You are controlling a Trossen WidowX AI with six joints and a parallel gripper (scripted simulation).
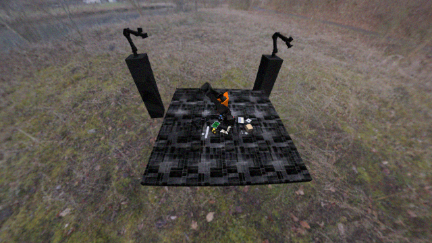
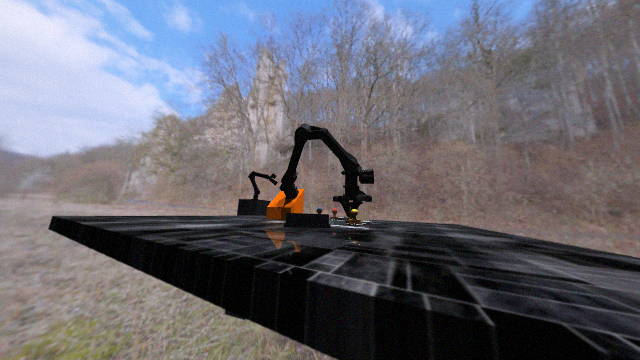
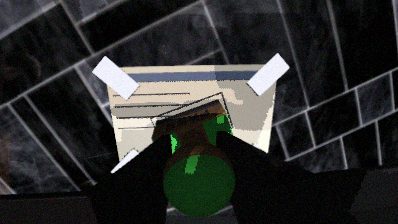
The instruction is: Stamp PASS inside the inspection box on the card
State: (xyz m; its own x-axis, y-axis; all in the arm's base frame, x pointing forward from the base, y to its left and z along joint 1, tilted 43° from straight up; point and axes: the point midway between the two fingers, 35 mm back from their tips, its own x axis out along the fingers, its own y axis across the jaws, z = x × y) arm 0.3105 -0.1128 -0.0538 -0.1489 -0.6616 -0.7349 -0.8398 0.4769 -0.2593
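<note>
Right now the green stamp is right at my gripper tip. Round my gripper tip: yellow stamp (3 cm ahead, 13 cm to the right, 1 cm below); then green ink pad (6 cm behind, 9 cm to the right, 2 cm below); then cream card (3 cm below).
</note>
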